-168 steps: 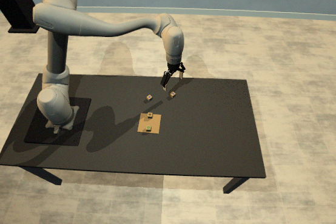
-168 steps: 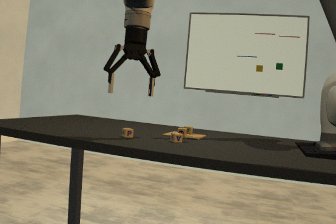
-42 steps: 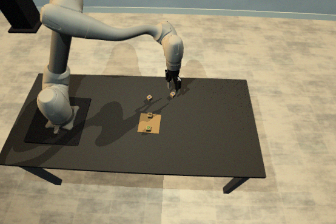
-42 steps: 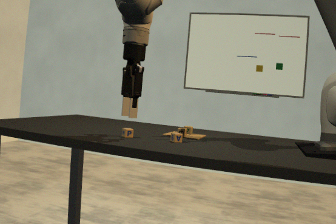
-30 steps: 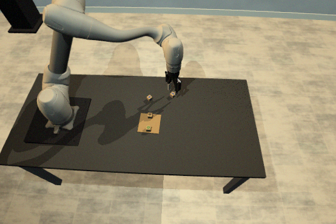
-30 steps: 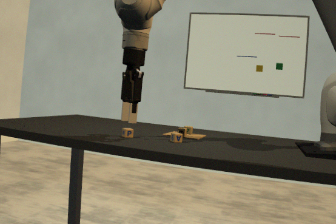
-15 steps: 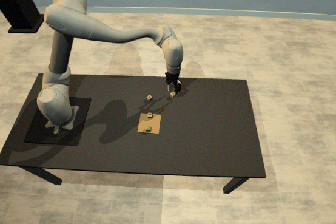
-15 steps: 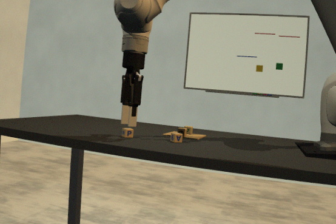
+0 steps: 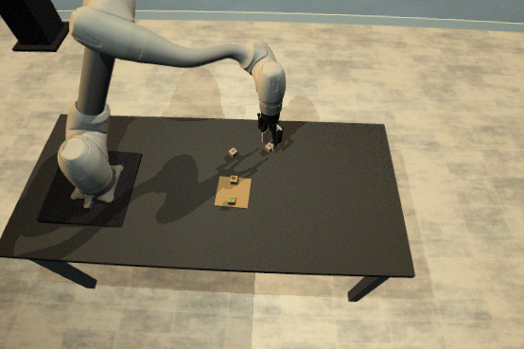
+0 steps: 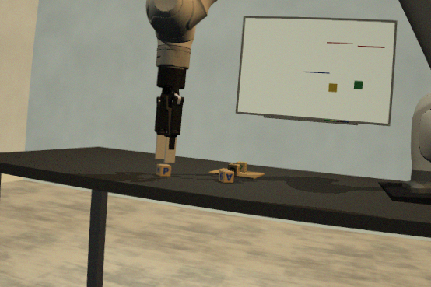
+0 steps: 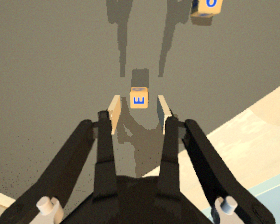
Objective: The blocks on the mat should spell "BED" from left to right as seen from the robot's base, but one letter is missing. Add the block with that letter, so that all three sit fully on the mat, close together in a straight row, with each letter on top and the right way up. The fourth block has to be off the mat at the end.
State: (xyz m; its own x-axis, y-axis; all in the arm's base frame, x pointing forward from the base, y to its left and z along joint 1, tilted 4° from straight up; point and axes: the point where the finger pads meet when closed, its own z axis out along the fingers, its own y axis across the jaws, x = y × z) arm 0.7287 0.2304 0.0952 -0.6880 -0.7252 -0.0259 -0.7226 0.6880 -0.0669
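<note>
My hand is 60 mm above the blue E block. Also, from my hand: tan mat (150 mm behind, 230 mm to the right, 70 mm below); letter block (160 mm behind, 40 mm to the right, 60 mm below); black B block (150 mm behind, 180 mm to the right, 50 mm below).
</note>
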